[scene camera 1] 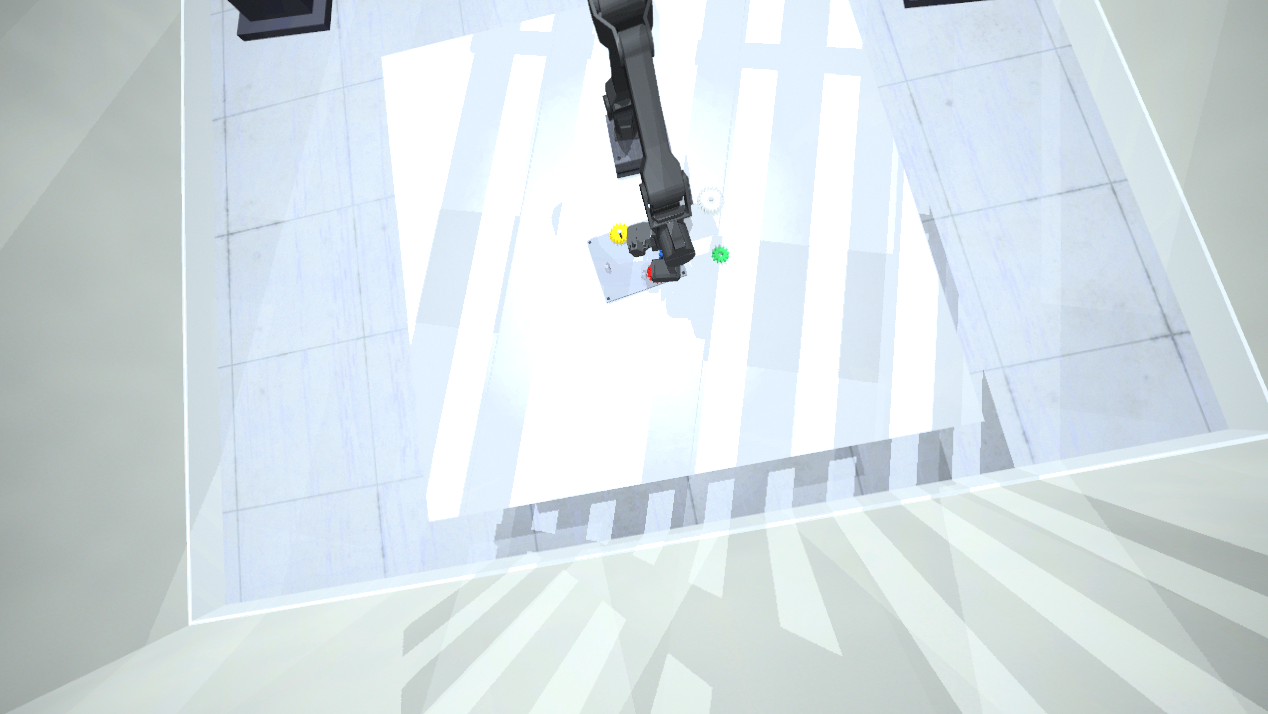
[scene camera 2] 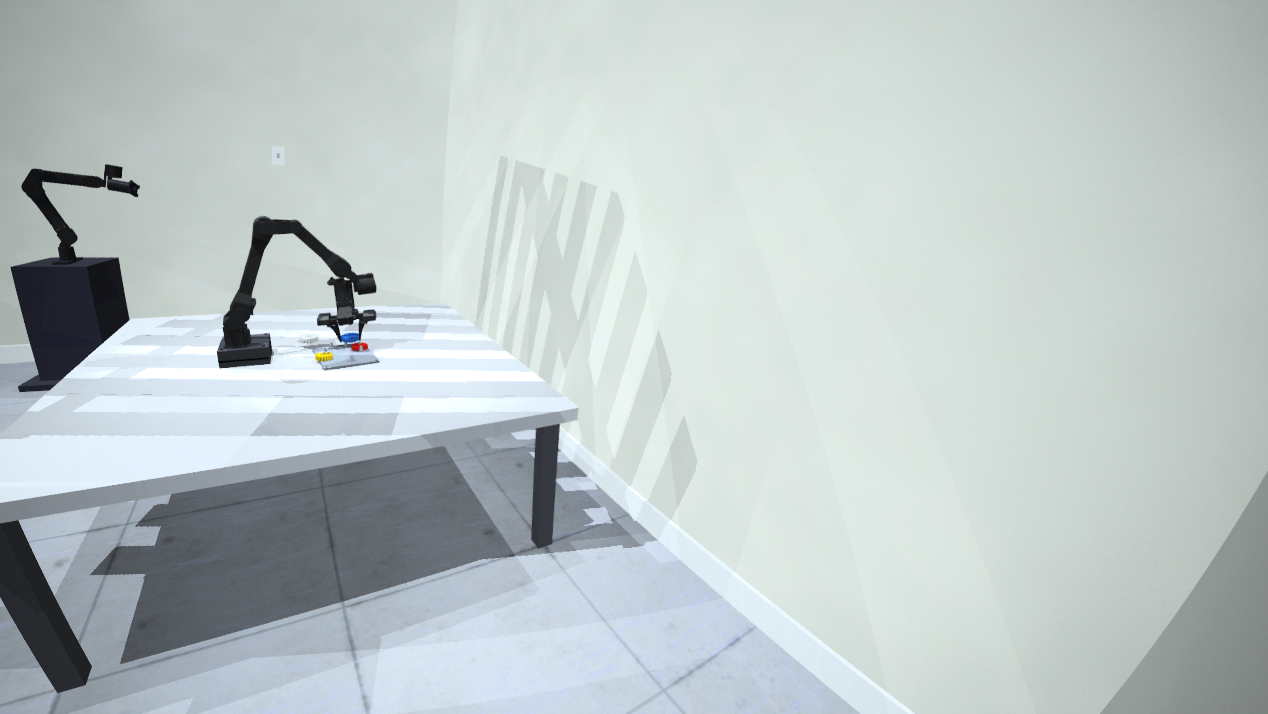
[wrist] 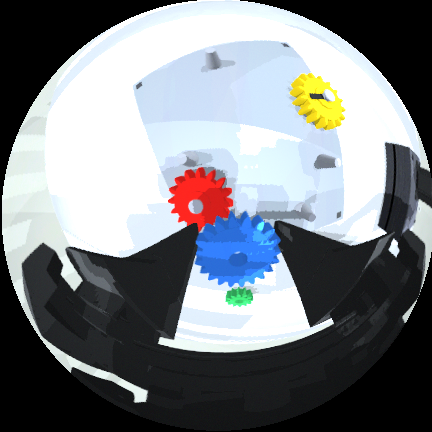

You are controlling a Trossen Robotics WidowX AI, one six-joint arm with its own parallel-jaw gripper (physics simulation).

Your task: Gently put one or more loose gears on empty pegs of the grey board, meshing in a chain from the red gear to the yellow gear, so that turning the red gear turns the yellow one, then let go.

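Places are measured from the arm's base along level axes (x ahead, y left, z up), in metres.
Pixels of known places: gripper, between the fingertips: (scene camera 2: 350, 341) (wrist: 236, 227); arm's base, origin of its link: (scene camera 1: 627, 128) (scene camera 2: 237, 344).
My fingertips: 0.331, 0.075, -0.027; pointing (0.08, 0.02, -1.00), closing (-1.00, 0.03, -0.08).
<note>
Ahead of a thing's pixels: the offset from my fingertips to its top centre, as dx, dy, dz. Level surfaces: height alone.
My gripper (scene camera 1: 654, 255) (scene camera 2: 350, 338) (wrist: 236, 227) is shut on the blue gear @[+0.000, +0.018, +0.018] (scene camera 2: 350, 337) (wrist: 225, 245), holding it roughly flat low at the grey board @[-0.021, -0.072, +0.001] (scene camera 1: 616, 283) (scene camera 2: 348, 362) (wrist: 240, 90). Its teeth overlap the edge of the red gear @[+0.029, -0.018, -0.004] (scene camera 1: 652, 274) (scene camera 2: 359, 346) (wrist: 215, 202) in the wrist view; whether they mesh is unclear. No peg top shows in its hole. The yellow gear @[-0.077, -0.107, -0.003] (scene camera 1: 618, 235) (scene camera 2: 323, 356) (wrist: 312, 111) sits on the board's far side. Empty pegs include one peg @[+0.011, -0.142, +0.000] (wrist: 212, 59), another @[-0.081, -0.052, +0.000] (wrist: 327, 161) and a third @[-0.062, -0.006, +0.000] (wrist: 307, 211).
A loose green gear @[-0.007, +0.136, -0.012] (scene camera 1: 719, 254) (wrist: 239, 298) lies on the table @[dz -0.029] (scene camera 1: 576, 399) (scene camera 2: 266, 399) beside the board. A loose white gear @[-0.149, +0.123, -0.012] (scene camera 1: 701, 205) (scene camera 2: 307, 339) lies nearer the arm's base (scene camera 2: 244, 351). Another arm (scene camera 2: 66, 217) stands on a dark pedestal (scene camera 2: 62, 306) beyond the table.
</note>
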